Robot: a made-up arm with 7 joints. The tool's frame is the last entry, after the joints.
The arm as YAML. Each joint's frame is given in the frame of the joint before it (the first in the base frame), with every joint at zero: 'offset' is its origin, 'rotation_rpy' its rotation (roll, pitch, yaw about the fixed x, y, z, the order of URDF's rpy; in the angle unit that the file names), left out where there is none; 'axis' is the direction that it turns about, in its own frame. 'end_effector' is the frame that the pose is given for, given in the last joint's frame.
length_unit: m
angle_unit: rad
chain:
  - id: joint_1
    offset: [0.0, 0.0, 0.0]
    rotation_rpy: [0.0, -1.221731, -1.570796]
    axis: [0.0, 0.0, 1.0]
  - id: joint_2
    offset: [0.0, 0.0, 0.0]
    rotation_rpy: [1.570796, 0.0, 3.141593]
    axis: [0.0, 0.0, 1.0]
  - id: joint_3
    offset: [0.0, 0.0, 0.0]
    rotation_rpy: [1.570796, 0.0, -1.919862]
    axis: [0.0, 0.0, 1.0]
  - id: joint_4
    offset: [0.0, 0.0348, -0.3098]
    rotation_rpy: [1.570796, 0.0, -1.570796]
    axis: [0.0, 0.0, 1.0]
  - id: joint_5
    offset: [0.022, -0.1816, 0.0]
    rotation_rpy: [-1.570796, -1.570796, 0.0]
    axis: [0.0, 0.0, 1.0]
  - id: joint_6
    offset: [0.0, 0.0, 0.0]
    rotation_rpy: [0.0, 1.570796, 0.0]
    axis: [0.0, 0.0, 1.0]
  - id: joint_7
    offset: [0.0, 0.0, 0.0]
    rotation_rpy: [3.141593, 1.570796, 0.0]
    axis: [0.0, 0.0, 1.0]
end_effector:
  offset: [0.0, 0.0, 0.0]
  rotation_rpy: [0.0, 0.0, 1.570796]
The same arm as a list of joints. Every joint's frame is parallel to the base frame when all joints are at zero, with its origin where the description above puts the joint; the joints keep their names.
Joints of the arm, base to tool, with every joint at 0 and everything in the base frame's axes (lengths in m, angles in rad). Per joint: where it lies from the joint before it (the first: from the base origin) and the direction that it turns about. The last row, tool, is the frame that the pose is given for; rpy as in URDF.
joint_1: offset 0.0000 0.0000 0.0000 axis 0 0.9397 0.342
joint_2: offset 0.0000 0.0000 0.0000 axis +x
joint_3: offset 0.0000 0.0000 0.0000 axis +z
joint_4: offset 0.0348 0.0000 -0.3098 axis +y
joint_5: offset -0.0220 0.0000 -0.1816 axis +z
joint_6: offset 0.0000 0.0000 0.0000 axis +y
joint_7: offset 0.0000 0.0000 0.0000 axis +z
tool: offset 0.0000 0.0000 0.0000 rpy 0.0000 0.0000 0.0000

